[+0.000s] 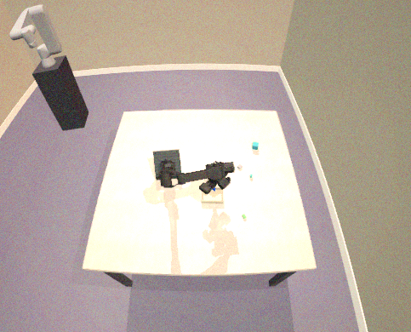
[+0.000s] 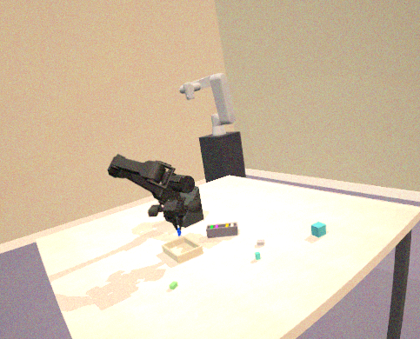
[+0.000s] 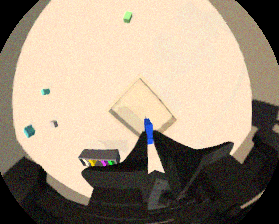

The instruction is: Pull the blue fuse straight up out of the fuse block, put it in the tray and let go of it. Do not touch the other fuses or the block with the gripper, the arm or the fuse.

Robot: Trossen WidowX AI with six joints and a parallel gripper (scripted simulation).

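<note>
My gripper tip is 1 cm above the blue fuse. Also, from my gripper tip: teal cube 36 cm ahead, 35 cm to the left, 7 cm below; green piece 16 cm ahead, 17 cm to the right, 8 cm below; tan tray 9 cm below.
</note>
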